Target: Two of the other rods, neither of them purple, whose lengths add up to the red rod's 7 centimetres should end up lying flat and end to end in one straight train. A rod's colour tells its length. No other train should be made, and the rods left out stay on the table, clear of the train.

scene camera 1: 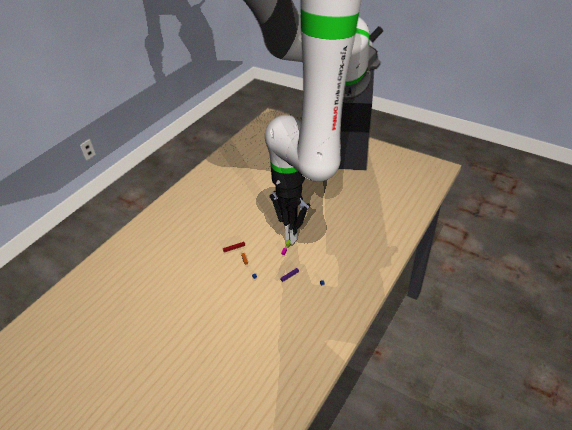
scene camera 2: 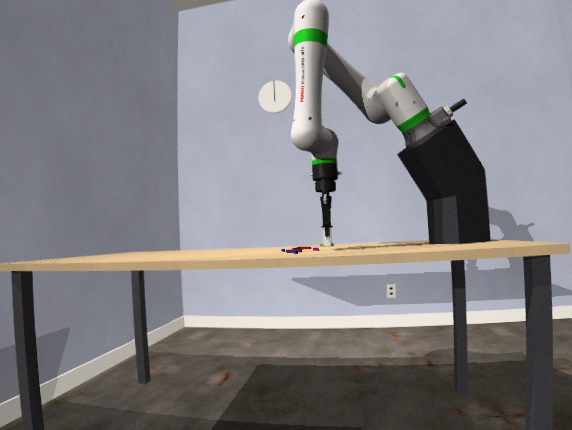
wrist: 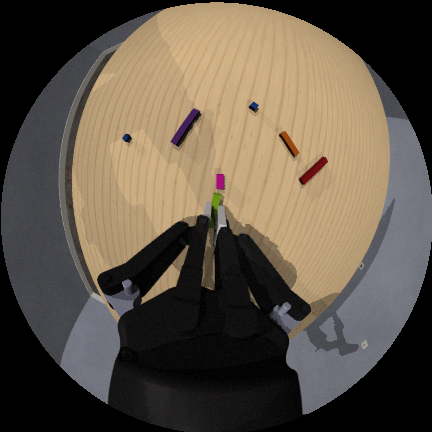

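My gripper is shut on the lime green rod, low at the table; whether the rod touches the wood I cannot tell. The short magenta rod lies just beyond the green rod's far end, roughly in line, with a narrow gap in the wrist view. The red rod and the orange rod lie apart to the right in the wrist view. The fingers hide part of the green rod.
The purple rod lies beyond the magenta one, to the left in the wrist view. One small blue cube lies past the orange rod, another blue cube nearer the table's edge.
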